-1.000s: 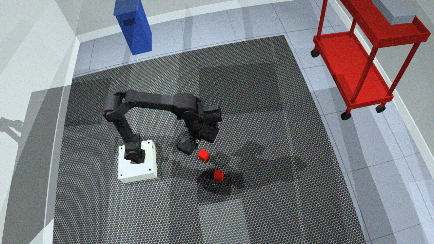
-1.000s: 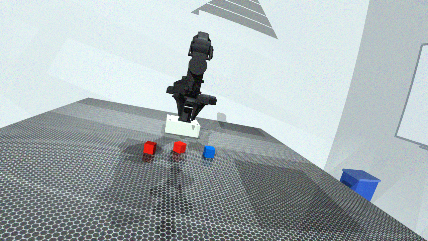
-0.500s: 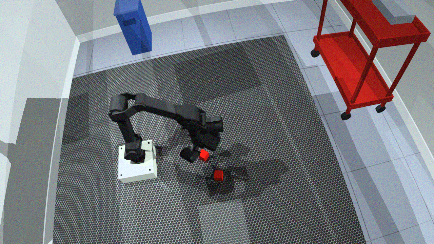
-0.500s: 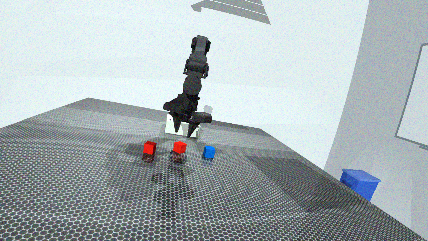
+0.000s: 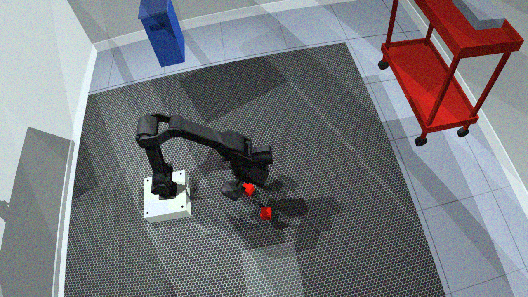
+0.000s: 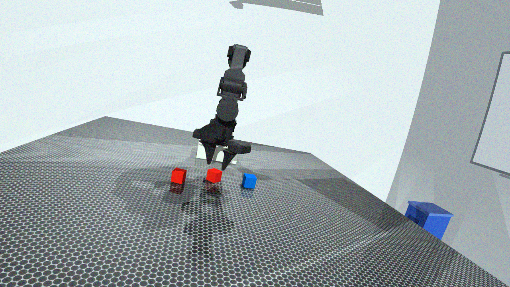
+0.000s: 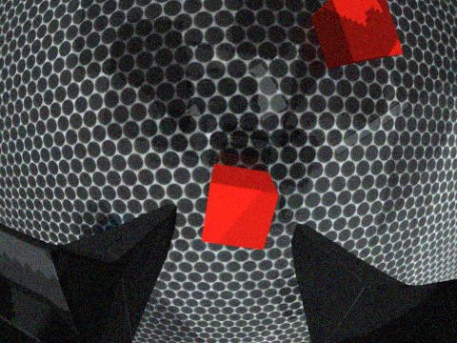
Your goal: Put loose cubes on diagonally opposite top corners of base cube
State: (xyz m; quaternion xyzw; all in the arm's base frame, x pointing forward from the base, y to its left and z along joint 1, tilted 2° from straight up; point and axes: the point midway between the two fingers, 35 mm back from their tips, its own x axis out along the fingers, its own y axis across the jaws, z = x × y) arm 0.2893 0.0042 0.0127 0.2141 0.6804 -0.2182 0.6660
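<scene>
My gripper tip is now 110 mm to the right of the blue base cube, 30 mm above it and 10 mm past it.
</scene>
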